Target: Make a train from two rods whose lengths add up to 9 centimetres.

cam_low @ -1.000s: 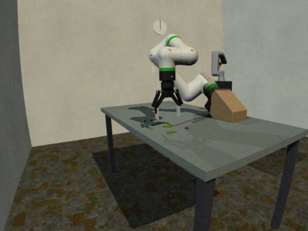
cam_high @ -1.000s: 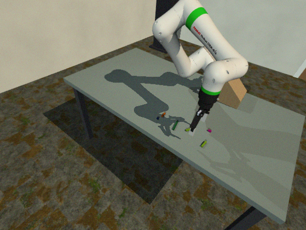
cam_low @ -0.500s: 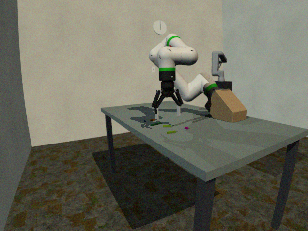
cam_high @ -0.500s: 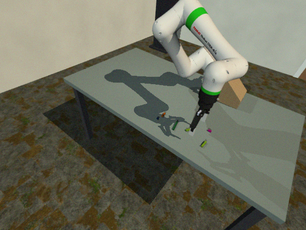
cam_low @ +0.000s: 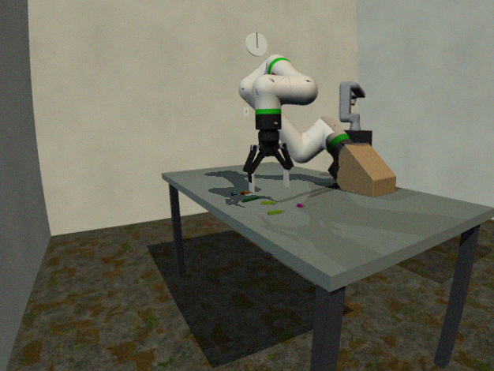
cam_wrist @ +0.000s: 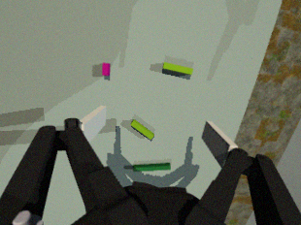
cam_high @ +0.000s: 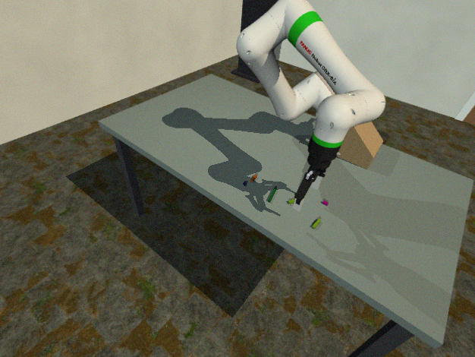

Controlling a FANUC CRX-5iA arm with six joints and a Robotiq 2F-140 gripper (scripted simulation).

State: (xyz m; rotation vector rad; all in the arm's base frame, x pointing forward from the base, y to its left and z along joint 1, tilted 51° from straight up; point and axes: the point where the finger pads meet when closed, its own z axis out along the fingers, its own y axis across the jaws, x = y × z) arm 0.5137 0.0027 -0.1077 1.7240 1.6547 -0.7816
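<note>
Right now the blue rod is 25 cm to the right of my hand, 7 cm below it and 3 cm ahead of it. The rest, counted from my hand: orange rod 24 cm to the right, 7 cm below, 3 cm behind; magenta rod 9 cm behind, 7 cm below, 6 cm to the left; green rod 13 cm to the right, 7 cm below, 1 cm ahead.
</note>
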